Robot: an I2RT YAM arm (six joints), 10 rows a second.
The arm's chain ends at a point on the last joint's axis. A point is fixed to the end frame.
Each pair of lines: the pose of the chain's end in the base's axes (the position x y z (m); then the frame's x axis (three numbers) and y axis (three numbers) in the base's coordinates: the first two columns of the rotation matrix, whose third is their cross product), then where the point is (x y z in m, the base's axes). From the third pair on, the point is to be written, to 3 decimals.
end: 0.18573 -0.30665 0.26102 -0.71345 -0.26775 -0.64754 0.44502 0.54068 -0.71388
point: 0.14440 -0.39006 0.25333
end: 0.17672 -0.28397 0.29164 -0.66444 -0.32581 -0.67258 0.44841 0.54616 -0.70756
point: 0.14059 -0.36981 0.28446
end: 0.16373 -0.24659 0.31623 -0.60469 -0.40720 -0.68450 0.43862 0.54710 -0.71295
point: 0.135 -0.335 0.312
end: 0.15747 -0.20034 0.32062 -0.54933 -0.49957 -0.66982 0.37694 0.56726 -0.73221
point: 0.139 -0.292 0.319
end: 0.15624 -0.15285 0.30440 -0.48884 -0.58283 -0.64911 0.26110 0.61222 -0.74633
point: 0.152 -0.246 0.304
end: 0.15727 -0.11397 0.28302 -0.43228 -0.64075 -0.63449 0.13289 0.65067 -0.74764
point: 0.166 -0.207 0.281
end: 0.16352 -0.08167 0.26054 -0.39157 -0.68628 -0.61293 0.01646 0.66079 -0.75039
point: 0.183 -0.173 0.258
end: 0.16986 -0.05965 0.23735 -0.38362 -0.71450 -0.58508 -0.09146 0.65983 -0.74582
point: 0.196 -0.149 0.233
